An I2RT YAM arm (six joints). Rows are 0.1 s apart.
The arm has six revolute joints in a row. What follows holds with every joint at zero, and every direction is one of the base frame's.
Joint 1 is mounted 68.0 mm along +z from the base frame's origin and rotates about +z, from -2.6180 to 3.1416 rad.
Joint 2 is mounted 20.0 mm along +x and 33.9 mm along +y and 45.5 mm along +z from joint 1 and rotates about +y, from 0.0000 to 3.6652 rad.
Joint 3 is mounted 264.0 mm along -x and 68.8 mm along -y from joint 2 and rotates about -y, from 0.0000 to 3.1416 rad.
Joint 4 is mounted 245.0 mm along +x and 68.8 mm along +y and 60.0 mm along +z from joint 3 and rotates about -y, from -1.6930 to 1.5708 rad.
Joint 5 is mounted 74.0 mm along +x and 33.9 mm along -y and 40.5 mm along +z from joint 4 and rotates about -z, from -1.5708 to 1.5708 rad.
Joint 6 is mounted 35.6 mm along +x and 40.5 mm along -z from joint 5 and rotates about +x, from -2.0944 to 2.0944 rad.
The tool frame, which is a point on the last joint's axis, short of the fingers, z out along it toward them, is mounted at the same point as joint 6; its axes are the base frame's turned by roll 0.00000, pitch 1.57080 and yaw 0.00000 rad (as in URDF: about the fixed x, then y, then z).
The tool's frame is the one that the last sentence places.
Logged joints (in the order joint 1, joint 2, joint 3, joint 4, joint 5, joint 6), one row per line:
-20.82 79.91 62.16 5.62 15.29 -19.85
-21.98 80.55 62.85 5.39 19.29 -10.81
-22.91 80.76 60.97 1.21 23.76 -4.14
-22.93 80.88 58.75 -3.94 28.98 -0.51
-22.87 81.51 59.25 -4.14 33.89 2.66
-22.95 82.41 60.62 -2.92 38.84 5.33
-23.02 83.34 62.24 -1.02 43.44 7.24
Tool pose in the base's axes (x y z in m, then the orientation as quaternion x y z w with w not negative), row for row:
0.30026 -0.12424 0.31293 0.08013 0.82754 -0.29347 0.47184
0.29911 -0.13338 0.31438 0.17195 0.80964 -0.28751 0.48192
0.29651 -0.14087 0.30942 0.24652 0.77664 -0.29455 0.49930
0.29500 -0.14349 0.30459 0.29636 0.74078 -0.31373 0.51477
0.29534 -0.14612 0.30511 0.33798 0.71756 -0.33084 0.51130
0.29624 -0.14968 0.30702 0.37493 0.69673 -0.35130 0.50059
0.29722 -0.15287 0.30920 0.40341 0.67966 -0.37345 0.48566
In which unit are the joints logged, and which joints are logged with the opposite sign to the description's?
The joints are logged in degrees. Opposite sign: joint 4.
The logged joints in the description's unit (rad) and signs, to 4 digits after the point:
-0.3634 1.3947 1.0849 -0.0981 0.2669 -0.3464
-0.3836 1.4059 1.0969 -0.0941 0.3367 -0.1887
-0.3999 1.4095 1.0641 -0.0211 0.4147 -0.0723
-0.4002 1.4116 1.0254 0.0688 0.5058 -0.0089
-0.3992 1.4226 1.0341 0.0723 0.5915 0.0464
-0.4006 1.4383 1.0580 0.0510 0.6779 0.0930
-0.4018 1.4546 1.0863 0.0178 0.7582 0.1264

